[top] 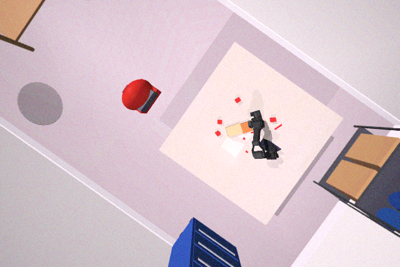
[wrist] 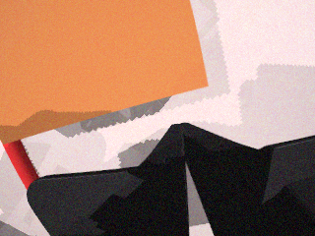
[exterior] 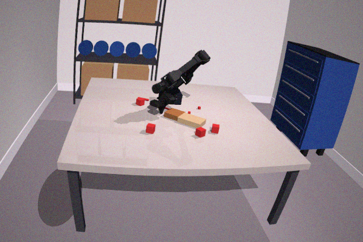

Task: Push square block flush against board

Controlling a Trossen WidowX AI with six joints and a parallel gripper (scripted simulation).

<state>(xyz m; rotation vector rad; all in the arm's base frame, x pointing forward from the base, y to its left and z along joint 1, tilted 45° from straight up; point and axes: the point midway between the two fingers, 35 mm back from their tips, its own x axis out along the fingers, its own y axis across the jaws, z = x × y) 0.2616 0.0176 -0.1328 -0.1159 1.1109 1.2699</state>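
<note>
Right now my gripper tip is 1 cm short of the orange square block, 8 cm to the right of it and 1 cm below it. The rest, counted from my gripper tip: pale tan board (8 cm ahead, 18 cm to the left, 1 cm above).
</note>
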